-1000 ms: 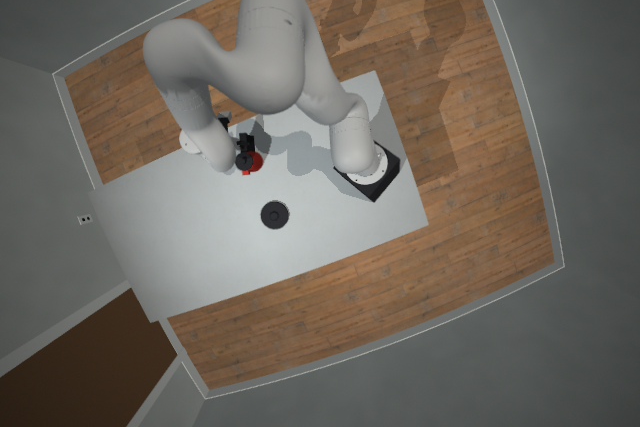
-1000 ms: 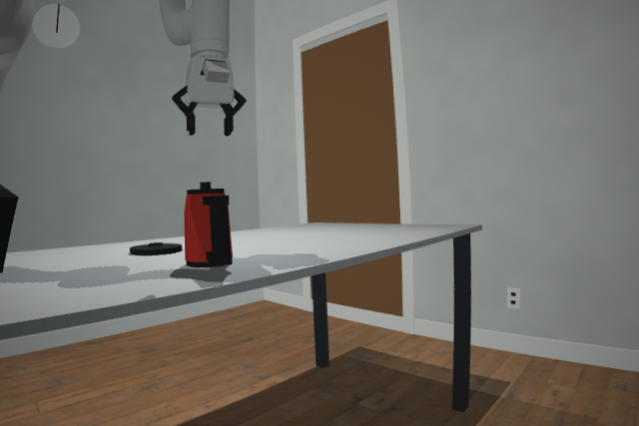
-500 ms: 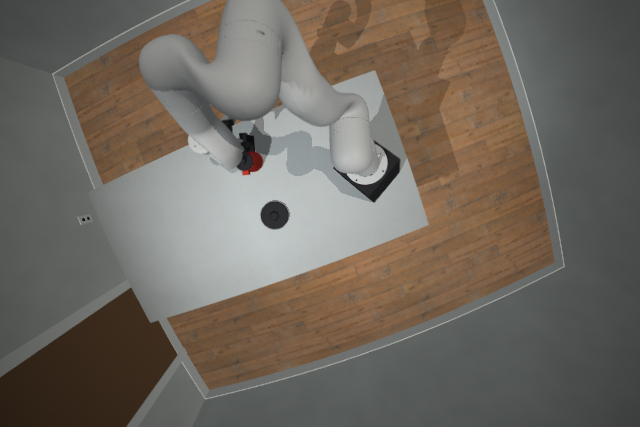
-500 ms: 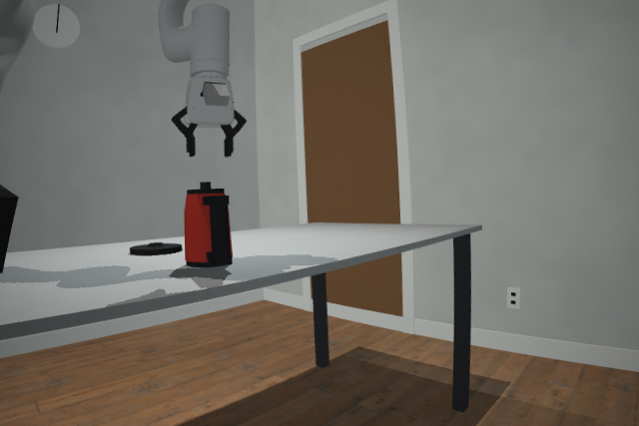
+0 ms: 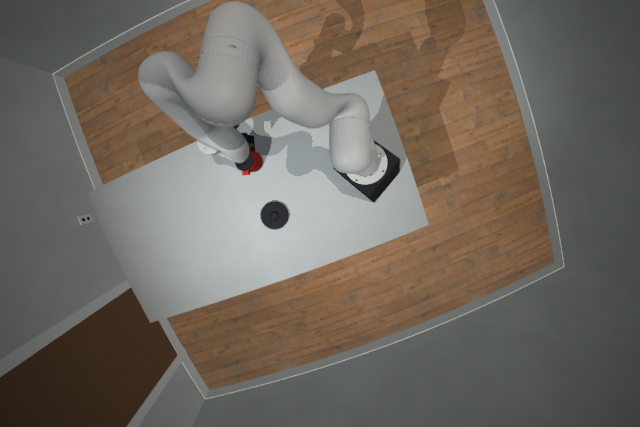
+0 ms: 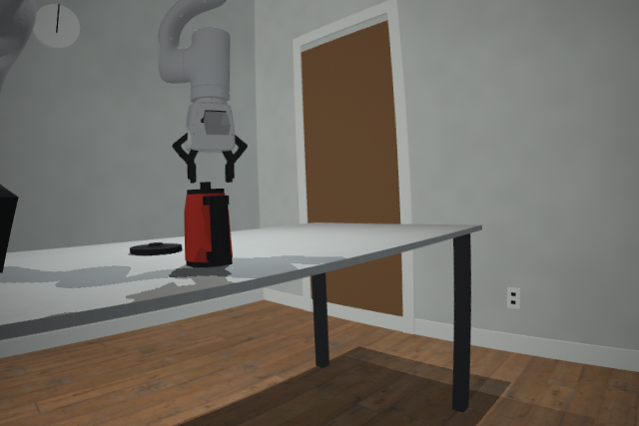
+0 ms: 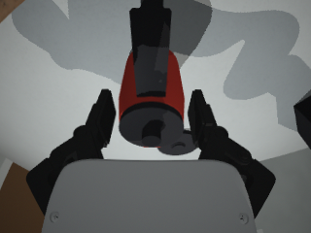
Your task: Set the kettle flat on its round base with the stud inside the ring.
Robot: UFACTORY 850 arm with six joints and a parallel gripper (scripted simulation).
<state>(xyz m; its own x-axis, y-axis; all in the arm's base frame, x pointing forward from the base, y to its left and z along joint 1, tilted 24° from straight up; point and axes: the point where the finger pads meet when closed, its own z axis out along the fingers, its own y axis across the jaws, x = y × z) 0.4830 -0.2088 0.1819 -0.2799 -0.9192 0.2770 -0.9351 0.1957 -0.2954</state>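
Right now my hand is 100 mm above the red kettle, 30 mm to the right of it and 10 mm short of it. Also, from my hand: black round base 370 mm to the left, 180 mm below, 20 mm ahead.
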